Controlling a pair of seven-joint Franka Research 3 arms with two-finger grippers.
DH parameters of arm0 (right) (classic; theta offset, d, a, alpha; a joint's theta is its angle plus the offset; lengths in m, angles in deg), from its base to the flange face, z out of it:
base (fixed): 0 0 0 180
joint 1: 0 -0.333 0 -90
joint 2: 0 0 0 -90
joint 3: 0 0.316 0.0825 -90
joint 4: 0 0 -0.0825 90
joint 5: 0 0.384 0 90
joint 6: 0 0 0.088 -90
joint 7: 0 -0.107 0 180
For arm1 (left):
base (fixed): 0 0 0 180
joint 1: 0 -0.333 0 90
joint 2: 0 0 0 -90
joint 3: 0 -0.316 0.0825 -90
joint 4: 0 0 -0.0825 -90
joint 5: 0 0.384 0 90
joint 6: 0 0 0.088 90
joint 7: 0 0.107 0 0
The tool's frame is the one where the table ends.
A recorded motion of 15 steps. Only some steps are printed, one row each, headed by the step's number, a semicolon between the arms.
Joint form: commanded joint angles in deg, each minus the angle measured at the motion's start. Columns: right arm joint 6, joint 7, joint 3, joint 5, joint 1, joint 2, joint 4; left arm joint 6, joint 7, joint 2, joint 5, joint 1, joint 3, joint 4.
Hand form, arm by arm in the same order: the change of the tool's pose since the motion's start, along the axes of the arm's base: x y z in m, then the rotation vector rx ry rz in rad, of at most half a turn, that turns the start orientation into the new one. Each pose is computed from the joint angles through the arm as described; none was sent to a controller.
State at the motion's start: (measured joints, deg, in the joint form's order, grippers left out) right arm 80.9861 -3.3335 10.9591 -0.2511 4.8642 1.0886 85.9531; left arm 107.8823 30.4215 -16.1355 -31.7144 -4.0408 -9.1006 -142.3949
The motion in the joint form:
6: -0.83 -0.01 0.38 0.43 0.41 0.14 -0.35; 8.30 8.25 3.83 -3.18 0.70 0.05 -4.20
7: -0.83 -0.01 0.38 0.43 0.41 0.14 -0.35; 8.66 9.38 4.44 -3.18 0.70 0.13 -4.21
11: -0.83 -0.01 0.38 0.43 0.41 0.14 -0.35; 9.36 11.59 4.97 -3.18 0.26 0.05 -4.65
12: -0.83 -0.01 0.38 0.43 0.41 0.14 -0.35; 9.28 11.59 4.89 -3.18 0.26 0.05 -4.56
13: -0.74 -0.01 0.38 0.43 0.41 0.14 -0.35; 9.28 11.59 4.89 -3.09 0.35 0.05 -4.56
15: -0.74 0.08 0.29 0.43 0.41 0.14 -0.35; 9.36 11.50 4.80 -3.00 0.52 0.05 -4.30
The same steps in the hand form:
6: -0.0025 0.0006 0.0029 0.0062 0.0067 0.0000; -0.0034 -0.0005 -0.0503 0.0009 -0.0568 -0.0320
7: -0.0025 0.0006 0.0029 0.0062 0.0067 0.0000; -0.0029 -0.0005 -0.0545 0.0021 -0.0617 -0.0469
11: -0.0025 0.0006 0.0029 0.0062 0.0067 0.0000; -0.0049 0.0036 -0.0608 0.0031 -0.0754 -0.0645
12: -0.0025 0.0006 0.0029 0.0062 0.0067 0.0000; -0.0045 0.0036 -0.0597 0.0027 -0.0774 -0.0650
13: -0.0023 0.0006 0.0030 0.0063 0.0051 0.0000; -0.0044 0.0031 -0.0597 0.0037 -0.0771 -0.0677
15: -0.0022 -0.0003 0.0030 0.0065 0.0051 0.0000; -0.0026 0.0025 -0.0573 0.0069 -0.0829 -0.0699

